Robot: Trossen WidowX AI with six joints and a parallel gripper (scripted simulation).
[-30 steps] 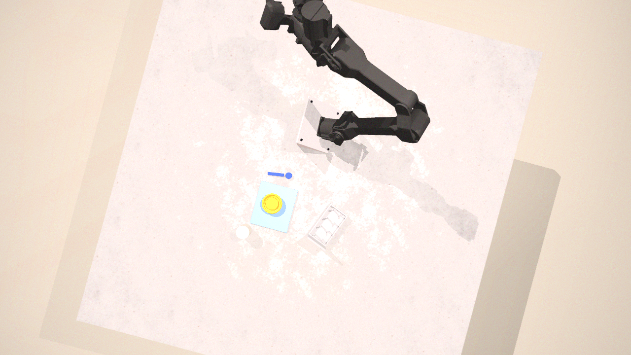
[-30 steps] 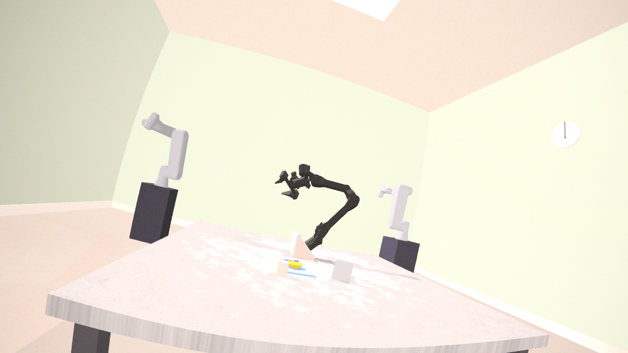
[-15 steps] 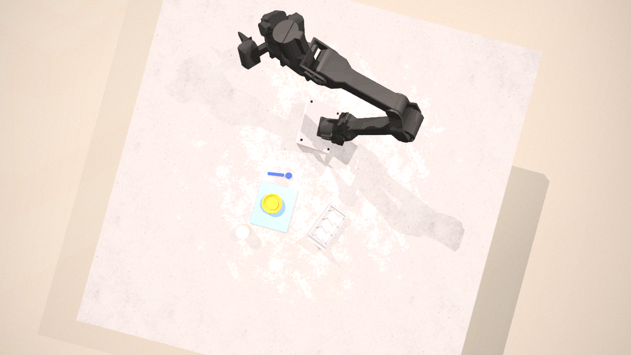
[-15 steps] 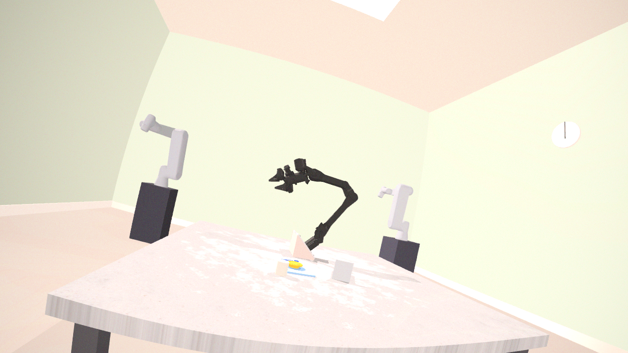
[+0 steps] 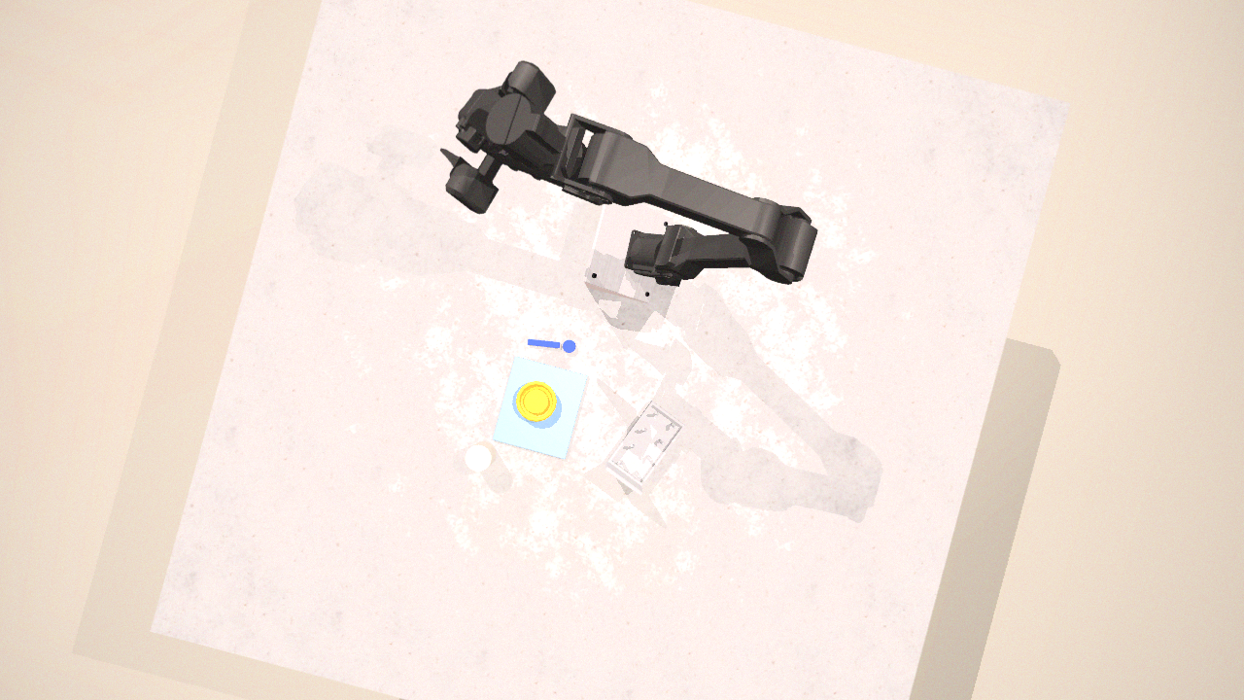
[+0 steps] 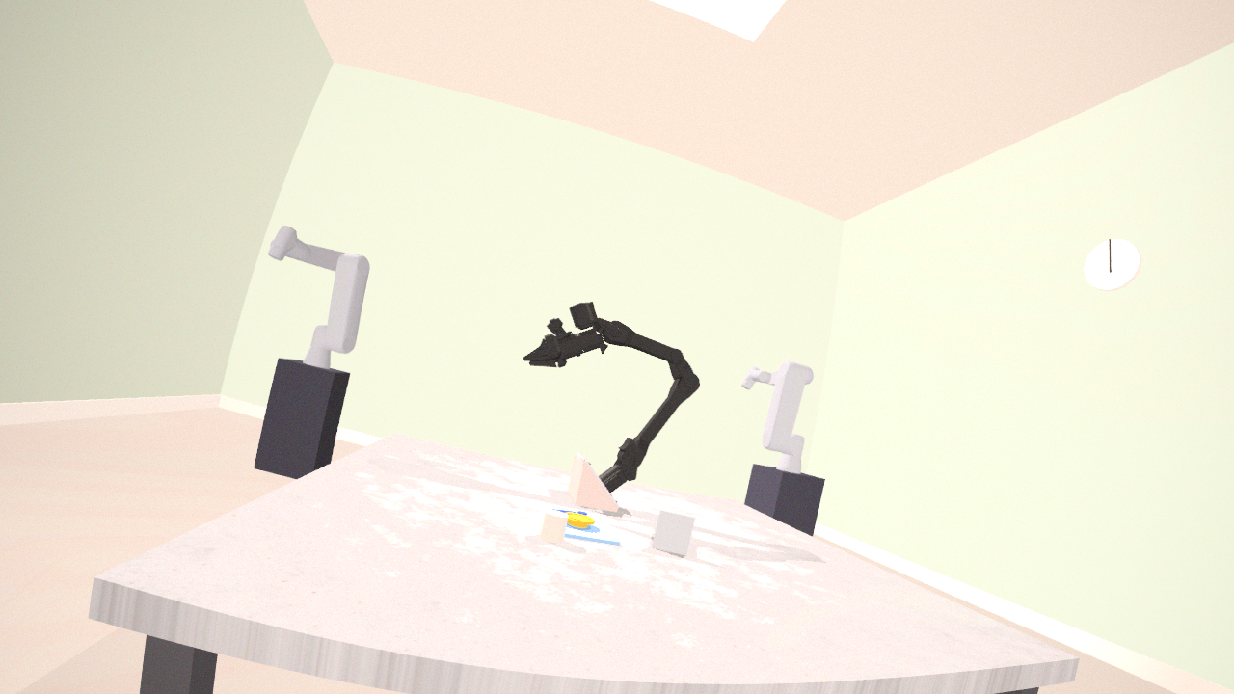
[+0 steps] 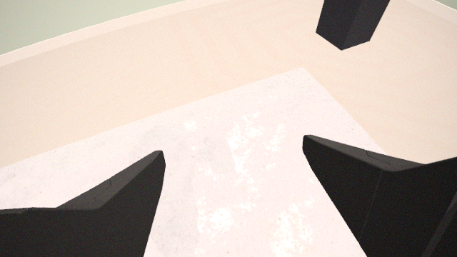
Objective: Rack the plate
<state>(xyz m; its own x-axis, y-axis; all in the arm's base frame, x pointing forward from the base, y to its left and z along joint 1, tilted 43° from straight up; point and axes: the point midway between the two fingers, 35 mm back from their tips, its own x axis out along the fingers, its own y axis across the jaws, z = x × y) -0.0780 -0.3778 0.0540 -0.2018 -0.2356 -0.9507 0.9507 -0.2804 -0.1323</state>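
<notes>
The yellow plate is 36 cm ahead of my gripper tip, 31 cm below it and 14 cm to the left of it. From my gripper tip the other things lie so: cream cup 47 cm ahead, 31 cm below, 7 cm to the left; then blue spoon 33 cm below, 26 cm ahead, 16 cm to the left; then mat 37 cm ahead, 33 cm below, 15 cm to the left.
</notes>
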